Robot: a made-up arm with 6 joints. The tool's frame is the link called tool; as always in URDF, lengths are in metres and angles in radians. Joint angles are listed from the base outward. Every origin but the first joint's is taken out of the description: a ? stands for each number. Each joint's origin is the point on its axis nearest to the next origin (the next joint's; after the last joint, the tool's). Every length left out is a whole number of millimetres.
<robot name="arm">
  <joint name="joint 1" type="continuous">
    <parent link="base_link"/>
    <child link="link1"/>
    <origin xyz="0.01 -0.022 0.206" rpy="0 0 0"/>
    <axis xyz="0 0 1"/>
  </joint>
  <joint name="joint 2" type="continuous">
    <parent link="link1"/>
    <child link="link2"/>
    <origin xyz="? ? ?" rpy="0 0 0"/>
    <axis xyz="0 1 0"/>
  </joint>
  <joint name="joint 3" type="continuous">
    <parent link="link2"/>
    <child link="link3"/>
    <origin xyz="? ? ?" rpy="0 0 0"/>
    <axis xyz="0 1 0"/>
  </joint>
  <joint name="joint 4" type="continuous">
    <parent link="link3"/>
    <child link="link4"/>
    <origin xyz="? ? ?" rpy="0 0 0"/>
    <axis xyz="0 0 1"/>
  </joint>
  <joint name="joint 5" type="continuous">
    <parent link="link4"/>
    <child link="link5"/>
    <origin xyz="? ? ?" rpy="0 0 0"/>
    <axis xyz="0 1 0"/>
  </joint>
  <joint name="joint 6" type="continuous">
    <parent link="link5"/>
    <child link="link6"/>
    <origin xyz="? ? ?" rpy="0 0 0"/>
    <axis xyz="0 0 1"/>
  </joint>
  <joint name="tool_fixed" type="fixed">
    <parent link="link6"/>
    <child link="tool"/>
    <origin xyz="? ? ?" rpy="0 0 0"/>
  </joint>
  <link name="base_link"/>
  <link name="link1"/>
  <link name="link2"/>
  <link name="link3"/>
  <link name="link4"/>
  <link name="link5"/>
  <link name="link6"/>
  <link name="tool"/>
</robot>
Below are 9 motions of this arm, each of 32 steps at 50 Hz.
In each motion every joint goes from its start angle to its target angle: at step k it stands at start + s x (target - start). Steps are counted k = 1, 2, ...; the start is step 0. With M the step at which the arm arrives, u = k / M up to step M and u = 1 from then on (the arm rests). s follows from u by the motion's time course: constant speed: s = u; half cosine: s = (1 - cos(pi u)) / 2; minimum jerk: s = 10 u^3 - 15 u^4 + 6 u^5.
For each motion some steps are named. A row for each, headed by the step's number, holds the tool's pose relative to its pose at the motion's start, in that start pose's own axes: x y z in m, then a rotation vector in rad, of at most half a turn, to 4 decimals.
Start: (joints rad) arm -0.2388 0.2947 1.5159 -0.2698 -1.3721 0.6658
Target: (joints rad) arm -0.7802 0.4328 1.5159 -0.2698 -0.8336 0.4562
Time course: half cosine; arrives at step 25
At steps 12, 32:
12: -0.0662 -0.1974 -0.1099 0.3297 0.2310 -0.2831
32: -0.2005 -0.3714 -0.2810 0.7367 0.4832 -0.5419

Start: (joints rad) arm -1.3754 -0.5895 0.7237 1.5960 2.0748 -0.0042
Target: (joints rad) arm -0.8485 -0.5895 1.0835 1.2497 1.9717 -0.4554
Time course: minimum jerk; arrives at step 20
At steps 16, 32:
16: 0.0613 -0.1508 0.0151 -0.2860 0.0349 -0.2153
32: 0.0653 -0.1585 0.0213 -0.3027 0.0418 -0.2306

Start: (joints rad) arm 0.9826 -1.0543 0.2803 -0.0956 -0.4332 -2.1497
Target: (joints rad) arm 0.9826 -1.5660 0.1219 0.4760 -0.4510 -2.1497
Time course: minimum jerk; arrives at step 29
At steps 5, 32:
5: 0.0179 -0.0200 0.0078 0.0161 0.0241 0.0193
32: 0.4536 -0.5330 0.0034 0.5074 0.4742 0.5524

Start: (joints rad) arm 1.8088 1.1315 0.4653 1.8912 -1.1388 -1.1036
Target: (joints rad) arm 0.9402 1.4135 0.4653 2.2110 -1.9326 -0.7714
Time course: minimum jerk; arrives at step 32
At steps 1, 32:
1: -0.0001 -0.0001 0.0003 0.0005 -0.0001 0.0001
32: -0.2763 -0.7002 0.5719 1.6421 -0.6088 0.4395

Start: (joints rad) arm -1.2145 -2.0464 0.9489 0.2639 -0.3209 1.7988
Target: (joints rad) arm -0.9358 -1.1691 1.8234 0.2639 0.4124 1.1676
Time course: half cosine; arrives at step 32
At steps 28, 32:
28: -0.4522 -0.6978 -0.9499 2.2876 -0.3883 0.0455
32: -0.4398 -0.6911 -0.9948 2.3746 -0.3644 0.0919

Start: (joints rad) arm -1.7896 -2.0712 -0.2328 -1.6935 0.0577 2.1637
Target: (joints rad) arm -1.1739 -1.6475 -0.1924 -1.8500 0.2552 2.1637
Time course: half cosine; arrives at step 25
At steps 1, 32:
1: 0.0008 -0.0034 0.0000 0.0030 0.0003 -0.0024
32: -0.0196 -0.8546 -0.3051 0.7947 0.0426 -0.5336

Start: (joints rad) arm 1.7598 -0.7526 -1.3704 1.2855 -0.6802 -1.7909
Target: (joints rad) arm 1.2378 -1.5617 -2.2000 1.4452 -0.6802 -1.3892
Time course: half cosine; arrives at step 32
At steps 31, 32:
31: -0.8917 -0.5192 -0.1442 0.2440 -0.8530 1.9190
32: -0.8919 -0.5214 -0.1451 0.2450 -0.8550 1.9236

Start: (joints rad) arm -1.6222 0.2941 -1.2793 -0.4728 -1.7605 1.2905
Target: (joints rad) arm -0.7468 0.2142 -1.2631 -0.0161 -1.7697 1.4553
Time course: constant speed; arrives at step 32
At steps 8, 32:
8: -0.0899 -0.0350 -0.0295 0.1057 -0.1746 -0.1745
32: -0.3614 0.0054 -0.1729 0.2562 -0.6865 -0.7579

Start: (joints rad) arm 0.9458 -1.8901 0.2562 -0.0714 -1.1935 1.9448
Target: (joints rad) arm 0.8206 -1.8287 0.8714 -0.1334 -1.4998 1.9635
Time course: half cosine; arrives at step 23
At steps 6, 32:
6: 0.0186 -0.0338 -0.0660 0.0598 -0.0035 0.0259
32: 0.1491 -0.0917 -0.4328 0.3787 -0.0096 0.1819

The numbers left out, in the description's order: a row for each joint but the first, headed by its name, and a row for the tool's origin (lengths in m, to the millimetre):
joint 2: -0.023 0.052 0
joint 3: 0.021 0 0.543
joint 4: 0.02 0 0.61
joint 5: 0.013 -0.033 0
joint 6: -0.006 0 0.107
tool: 0.028 -0.009 0

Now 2 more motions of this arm.
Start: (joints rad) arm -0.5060 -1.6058 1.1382 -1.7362 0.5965 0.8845
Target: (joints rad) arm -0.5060 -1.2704 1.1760 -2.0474 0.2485 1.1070
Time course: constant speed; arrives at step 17
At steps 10, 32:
10: 0.0910 0.2030 0.0431 -0.2690 -0.0685 -0.1320
32: 0.1749 0.3426 0.0456 -0.4915 -0.0818 -0.2121

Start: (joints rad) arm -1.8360 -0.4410 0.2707 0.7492 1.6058 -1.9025
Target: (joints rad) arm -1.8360 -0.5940 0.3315 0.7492 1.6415 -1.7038
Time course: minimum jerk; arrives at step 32
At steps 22, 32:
22: -0.0768 -0.0049 -0.0815 0.0247 0.0089 0.1115
32: -0.0939 -0.0044 -0.0991 0.0302 0.0106 0.1360

